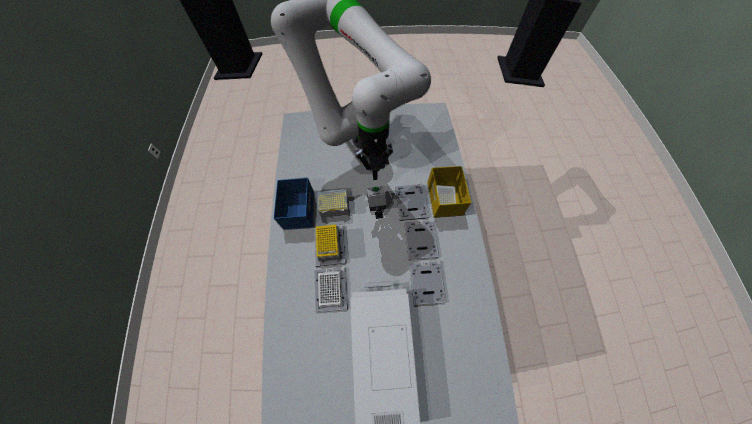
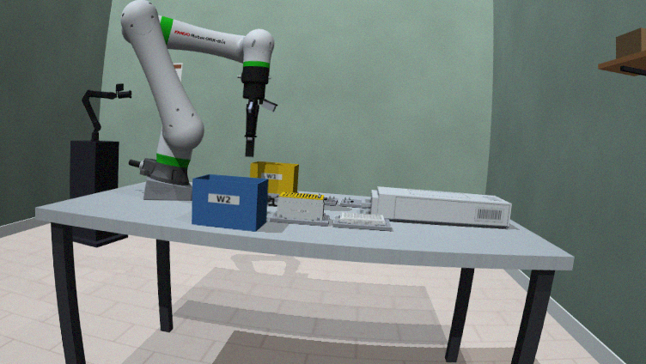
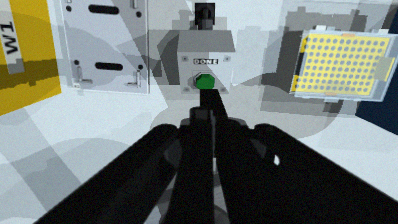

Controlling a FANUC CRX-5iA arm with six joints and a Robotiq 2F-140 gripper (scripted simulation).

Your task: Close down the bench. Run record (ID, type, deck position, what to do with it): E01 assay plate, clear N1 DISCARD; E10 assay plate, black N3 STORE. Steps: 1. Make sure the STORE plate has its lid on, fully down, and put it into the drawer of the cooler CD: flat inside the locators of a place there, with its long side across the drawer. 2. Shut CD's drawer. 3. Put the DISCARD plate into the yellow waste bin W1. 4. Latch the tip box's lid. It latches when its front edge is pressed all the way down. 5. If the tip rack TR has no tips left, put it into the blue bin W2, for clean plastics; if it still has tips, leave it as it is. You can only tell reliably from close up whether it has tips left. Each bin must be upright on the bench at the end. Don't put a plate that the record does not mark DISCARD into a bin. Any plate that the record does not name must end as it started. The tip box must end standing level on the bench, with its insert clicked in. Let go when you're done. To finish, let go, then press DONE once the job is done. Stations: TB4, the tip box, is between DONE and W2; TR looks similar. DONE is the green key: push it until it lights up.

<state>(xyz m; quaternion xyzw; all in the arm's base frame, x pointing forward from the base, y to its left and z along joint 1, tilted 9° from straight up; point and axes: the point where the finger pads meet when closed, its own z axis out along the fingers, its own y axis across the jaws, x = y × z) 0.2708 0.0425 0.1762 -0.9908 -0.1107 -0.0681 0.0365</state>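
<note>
Right now my hand is 130 mm above the green DONE key. Round my hand: clear tip box lid (60 mm ahead, 170 mm to the right, 140 mm below); then yellow bin W1 (10 mm behind, 310 mm to the left, 150 mm below); then yellow tip rack TR (230 mm ahead, 180 mm to the right, 140 mm below).
</note>
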